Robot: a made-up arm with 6 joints.
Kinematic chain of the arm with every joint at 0, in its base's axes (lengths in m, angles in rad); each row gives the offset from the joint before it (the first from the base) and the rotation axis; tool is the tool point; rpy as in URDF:
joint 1: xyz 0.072 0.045 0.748 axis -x
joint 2: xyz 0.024 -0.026 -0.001 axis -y
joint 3: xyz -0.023 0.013 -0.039 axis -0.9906 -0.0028 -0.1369
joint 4: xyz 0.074 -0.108 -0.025 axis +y
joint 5: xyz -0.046 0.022 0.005 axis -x
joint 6: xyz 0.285 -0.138 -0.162 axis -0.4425 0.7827 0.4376
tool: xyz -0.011 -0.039 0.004 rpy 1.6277 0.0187 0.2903
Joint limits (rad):
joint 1: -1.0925..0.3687
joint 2: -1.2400..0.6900
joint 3: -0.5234..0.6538
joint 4: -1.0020..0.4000
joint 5: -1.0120..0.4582
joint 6: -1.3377..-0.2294
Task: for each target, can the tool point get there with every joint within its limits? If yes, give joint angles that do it. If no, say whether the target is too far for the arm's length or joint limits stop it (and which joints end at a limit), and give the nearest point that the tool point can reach.
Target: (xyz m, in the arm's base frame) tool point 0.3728 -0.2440 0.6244
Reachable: yes | joints -0.9481 0.3290 0.3830 -0.7715 0.0216 -0.7862
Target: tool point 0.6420 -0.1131 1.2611
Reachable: no: too far | nearest point 0.3994 -0.0843 1.0135 | short by 0.348 m
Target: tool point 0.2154 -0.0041 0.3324
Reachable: yes | joints -0.3197 -0.4412 0.0872 0.0053 -0.5059 -1.0583
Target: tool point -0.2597 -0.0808 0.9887
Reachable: no: joint limits stop it (at a limit: joint 2, joint 3, joint 4, joint 5, joint 6) | nearest point 0.0851 -0.1352 1.0928 | short by 0.364 m
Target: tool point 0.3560 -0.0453 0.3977
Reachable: yes | joints -0.7742 -0.1773 0.2141 -0.1675 0.0385 -0.8979
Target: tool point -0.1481 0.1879 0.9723
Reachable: no: joint limits stop it (at a limit: joint 1, joint 2, joint 3, joint 4, joint 5, joint 6) | nearest point -0.1563 0.3465 0.7688 | short by 0.258 m
